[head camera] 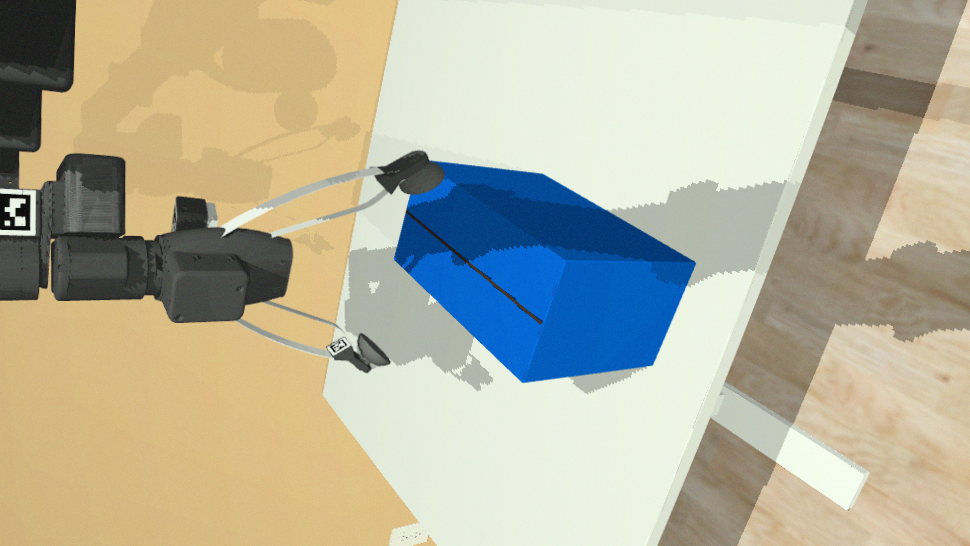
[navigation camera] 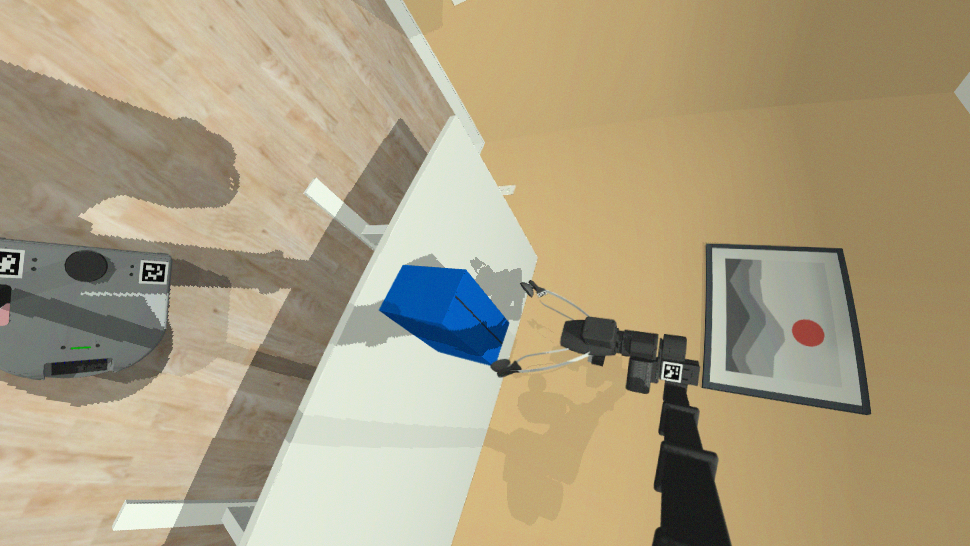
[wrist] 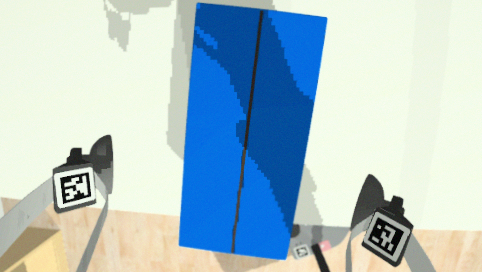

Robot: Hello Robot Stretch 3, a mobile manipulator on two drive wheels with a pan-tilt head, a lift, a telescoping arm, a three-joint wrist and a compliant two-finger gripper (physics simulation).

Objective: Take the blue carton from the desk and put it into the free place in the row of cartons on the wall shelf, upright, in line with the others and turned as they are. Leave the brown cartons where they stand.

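Places are measured from the robot's base along level axes (x back, y right, z up), in centimetres.
Pixels of known places: gripper, fingertip midpoint: [head camera: 412, 268] [navigation camera: 506, 324] [wrist: 235, 175]; robot's base, origin of the base link: [navigation camera: 87, 264].
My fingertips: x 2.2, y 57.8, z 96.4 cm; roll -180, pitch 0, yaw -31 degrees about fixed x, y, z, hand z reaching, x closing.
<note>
Ahead of a thing's pixels: the offset from my fingertips to its top centre. Level surfaces: height alone.
The blue carton @[dz -6.3, dx +0.9, dy +0.7 cm] [head camera: 597, 305] [navigation camera: 427, 291] [wrist: 220, 125] stands on the white desk @[dz -24.3 cm] [head camera: 543, 474] [navigation camera: 380, 474] [wrist: 400, 100]. A dark seam runs along its top. My gripper [head camera: 397, 262] [navigation camera: 517, 328] [wrist: 235, 175] is open, with nothing held between its fingers. It points down above the carton. In the wrist view the fingers are on either side of the carton's top, with a gap on each side, and the carton's long side runs nearly up and down, slightly tilted. The wall shelf, its free place and the brown cartons do not show in these views.
The tan wall [head camera: 169, 420] [navigation camera: 610, 203] is behind the desk. A framed picture [navigation camera: 753, 305] hangs on it near the wrist. A white outlet @[dz -50.6, dx -62.6, dy +95.9 cm] [head camera: 409, 534] [navigation camera: 507, 189] is on the wall. My base [navigation camera: 122, 312] is on the wooden floor before the desk. A desk leg [head camera: 821, 468] reaches out at floor level.
</note>
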